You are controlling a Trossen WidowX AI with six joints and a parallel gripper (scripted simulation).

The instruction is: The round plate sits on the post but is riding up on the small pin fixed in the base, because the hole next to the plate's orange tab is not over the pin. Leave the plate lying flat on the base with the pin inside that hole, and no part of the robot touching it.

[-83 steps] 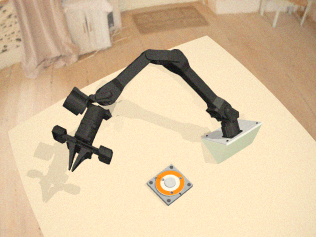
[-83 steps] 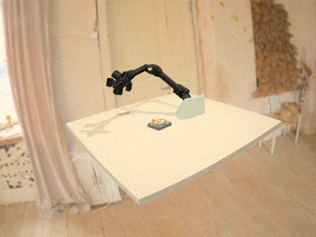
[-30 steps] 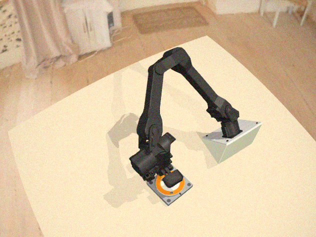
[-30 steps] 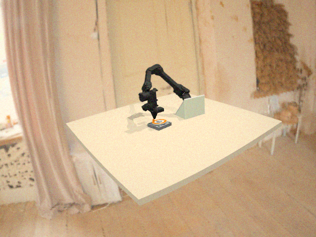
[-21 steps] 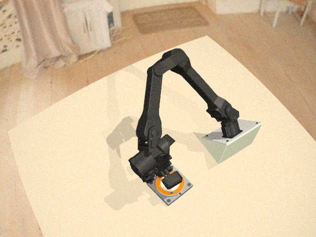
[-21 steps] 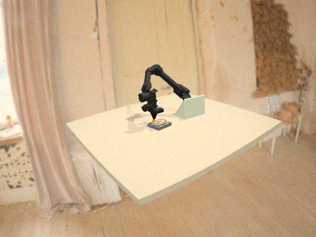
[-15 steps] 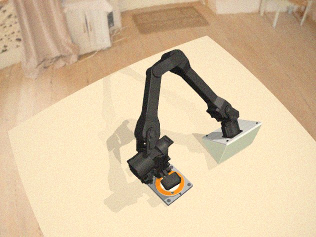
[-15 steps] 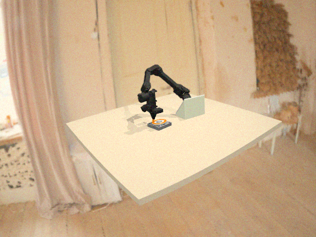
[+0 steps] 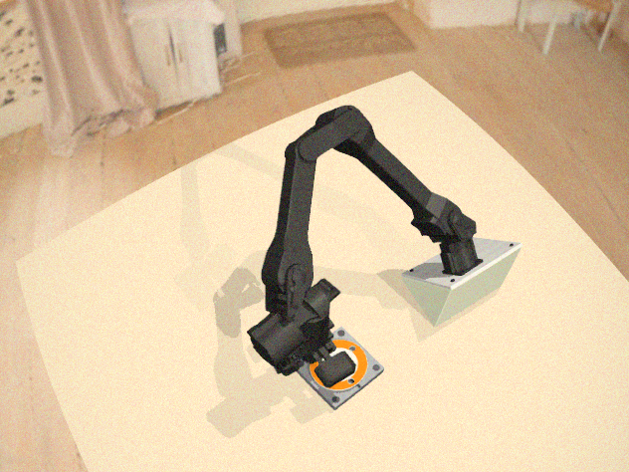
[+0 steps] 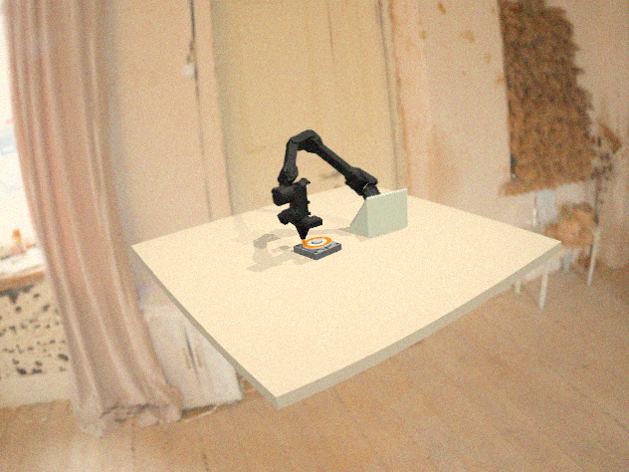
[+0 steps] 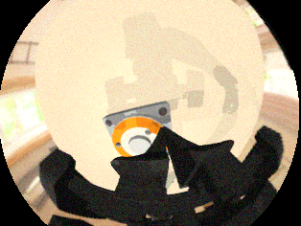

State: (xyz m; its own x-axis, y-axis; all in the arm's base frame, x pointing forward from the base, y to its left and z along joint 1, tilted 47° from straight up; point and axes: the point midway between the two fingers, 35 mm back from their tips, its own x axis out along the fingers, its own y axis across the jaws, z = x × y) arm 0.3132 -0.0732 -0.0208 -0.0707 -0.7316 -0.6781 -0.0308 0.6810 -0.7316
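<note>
My gripper tip is 3 cm past the square grey base, 4 cm to the right of it and 2 cm above it.
</note>
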